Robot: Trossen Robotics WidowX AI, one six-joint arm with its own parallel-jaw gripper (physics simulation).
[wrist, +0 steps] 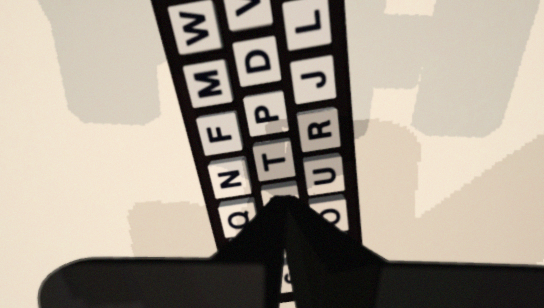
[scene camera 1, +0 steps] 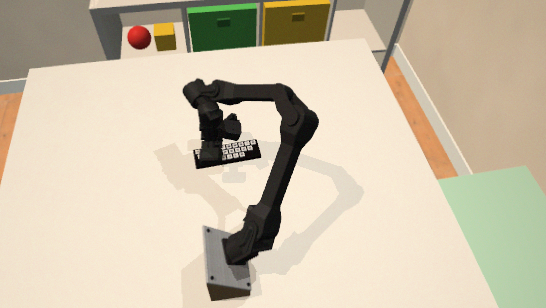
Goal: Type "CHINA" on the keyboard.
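Seen in the pictures: gripper, fingertip midpoint: point(wrist: 283, 206); arm's base, origin of the base link: point(scene camera 1: 233, 252).
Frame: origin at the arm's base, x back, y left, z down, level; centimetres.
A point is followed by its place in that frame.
The black keyboard point(scene camera 1: 241, 150) @[x -34.6, y -9.4, z 6.9 cm] point(wrist: 350, 165) @[x -31.7, y -1.6, z 6.9 cm] with white letter keys lies on the table under the gripper. My gripper point(scene camera 1: 210, 158) @[x -34.7, y -0.9, z 5.6 cm] point(wrist: 283, 206) @[x -34.7, y -0.9, z 5.6 cm] is shut and empty, pointing down over the keyboard's left part in the scene view. In the wrist view its tips cover most of the middle-row key beside the T key point(wrist: 274, 160) @[x -34.7, y -2.6, z 6.4 cm], hiding that key's letter; contact cannot be told. The N key point(wrist: 230, 179) @[x -36.6, y -2.1, z 6.4 cm] and Q key point(wrist: 238, 220) @[x -36.7, y -0.1, z 6.4 cm] show left of the tips, the U key point(wrist: 324, 175) @[x -32.8, y -1.6, z 6.4 cm] to the right. The C, I and A keys cannot be made out.
The arm's grey base point(scene camera 1: 220, 260) @[x 2.6, y 3.5, z -3.3 cm] stands at the front of the white table point(scene camera 1: 100, 200) @[x -27.0, y 33.4, z 8.0 cm]. Behind the table, a shelf holds a red ball point(scene camera 1: 139, 37), a yellow block point(scene camera 1: 164, 37), a green bin point(scene camera 1: 222, 32) and a yellow bin point(scene camera 1: 296, 30). A green surface point(scene camera 1: 500, 215) is at the right.
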